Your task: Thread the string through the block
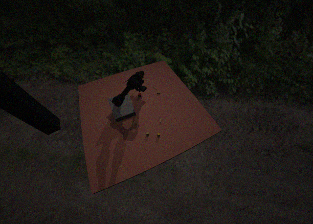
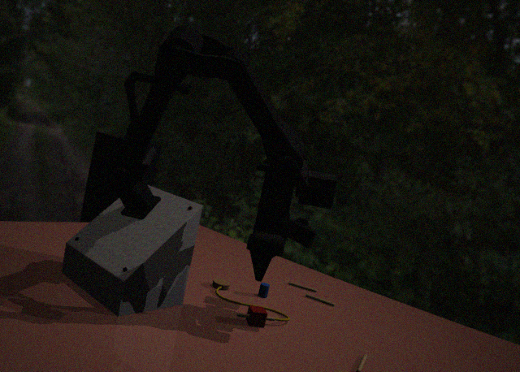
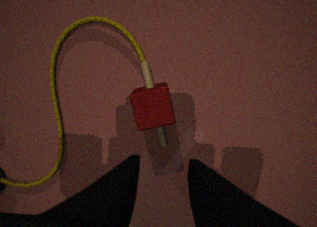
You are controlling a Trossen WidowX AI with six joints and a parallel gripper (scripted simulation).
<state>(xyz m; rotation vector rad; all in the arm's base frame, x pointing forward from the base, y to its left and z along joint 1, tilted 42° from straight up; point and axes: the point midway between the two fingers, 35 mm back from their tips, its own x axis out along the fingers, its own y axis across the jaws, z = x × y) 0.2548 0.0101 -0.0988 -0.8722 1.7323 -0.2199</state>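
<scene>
Now: the small red block 10 mm ahead of my gripper tip, 10 mm to the left of it and 80 mm below it. The rest, counted from my gripper tip: thin wooden stick: 20 mm ahead, 20 mm to the left, 80 mm below; then flat piece: 150 mm behind, 120 mm to the left, 90 mm below.
</scene>
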